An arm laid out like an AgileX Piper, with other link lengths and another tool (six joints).
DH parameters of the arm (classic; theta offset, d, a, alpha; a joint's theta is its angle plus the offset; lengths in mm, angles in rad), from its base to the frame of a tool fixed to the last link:
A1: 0 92.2 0 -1.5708
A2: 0.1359 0 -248 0
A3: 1.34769 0 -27.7 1.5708
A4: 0 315.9 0 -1.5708
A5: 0 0 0 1.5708
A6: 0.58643 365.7 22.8 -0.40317
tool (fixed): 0 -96.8 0 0
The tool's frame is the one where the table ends.
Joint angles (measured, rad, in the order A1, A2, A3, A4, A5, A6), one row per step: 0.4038, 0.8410, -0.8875, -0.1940, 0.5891, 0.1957; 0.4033, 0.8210, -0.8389, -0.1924, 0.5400, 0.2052; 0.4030, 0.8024, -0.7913, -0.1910, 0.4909, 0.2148; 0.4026, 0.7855, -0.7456, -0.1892, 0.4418, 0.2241; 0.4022, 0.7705, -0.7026, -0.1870, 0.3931, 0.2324; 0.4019, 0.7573, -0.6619, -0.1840, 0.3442, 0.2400; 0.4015, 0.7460, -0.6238, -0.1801, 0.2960, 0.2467; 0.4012, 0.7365, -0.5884, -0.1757, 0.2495, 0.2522; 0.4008, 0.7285, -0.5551, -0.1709, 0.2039, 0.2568; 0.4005, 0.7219, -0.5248, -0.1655, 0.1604, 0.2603; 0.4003, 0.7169, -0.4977, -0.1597, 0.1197, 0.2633; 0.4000, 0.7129, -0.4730, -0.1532, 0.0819, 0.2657; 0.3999, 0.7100, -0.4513, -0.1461, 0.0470, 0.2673; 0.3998, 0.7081, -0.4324, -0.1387, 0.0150, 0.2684
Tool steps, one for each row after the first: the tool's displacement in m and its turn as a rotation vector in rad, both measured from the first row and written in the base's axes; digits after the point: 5 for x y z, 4 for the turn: 0.00009, 0.00271, -0.00737, 0.0164, -0.0154, 0.0051; 0.00009, 0.00549, -0.01481, 0.0328, -0.0302, 0.0103; 0.00010, 0.00834, -0.02195, 0.0497, -0.0450, 0.0157; 0.00016, 0.01124, -0.02848, 0.0666, -0.0600, 0.0214; 0.00026, 0.01431, -0.03443, 0.0841, -0.0755, 0.0275; 0.00038, 0.01737, -0.03984, 0.1019, -0.0907, 0.0335; 0.00043, 0.02032, -0.04483, 0.1190, -0.1053, 0.0394; 0.00047, 0.02312, -0.04941, 0.1357, -0.1197, 0.0452; 0.00048, 0.02576, -0.05332, 0.1519, -0.1338, 0.0506; 0.00047, 0.02822, -0.05669, 0.1677, -0.1468, 0.0554; 0.00038, 0.03038, -0.05977, 0.1830, -0.1586, 0.0593; 0.00029, 0.03237, -0.06226, 0.1978, -0.1695, 0.0627; 0.00025, 0.03412, -0.06423, 0.2118, -0.1796, 0.0653
